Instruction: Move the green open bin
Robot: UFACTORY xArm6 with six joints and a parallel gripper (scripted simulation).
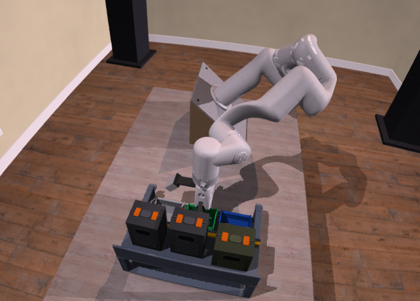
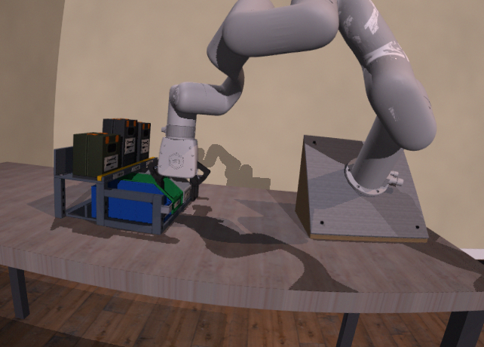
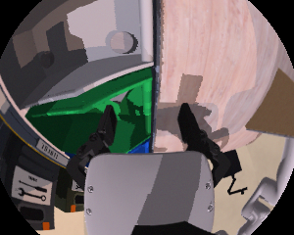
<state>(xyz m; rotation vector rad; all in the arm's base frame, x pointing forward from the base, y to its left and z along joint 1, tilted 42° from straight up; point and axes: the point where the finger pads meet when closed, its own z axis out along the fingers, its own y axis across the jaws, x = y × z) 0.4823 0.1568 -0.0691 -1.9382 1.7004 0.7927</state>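
Right now the green open bin is 80 mm ahead of my hand and 10 mm to the left of it. Round my hand: grey bin (90 mm ahead, 110 mm to the right); olive box (170 mm ahead, 130 mm to the left, 110 mm above); blue bin (70 mm ahead, 120 mm to the left).
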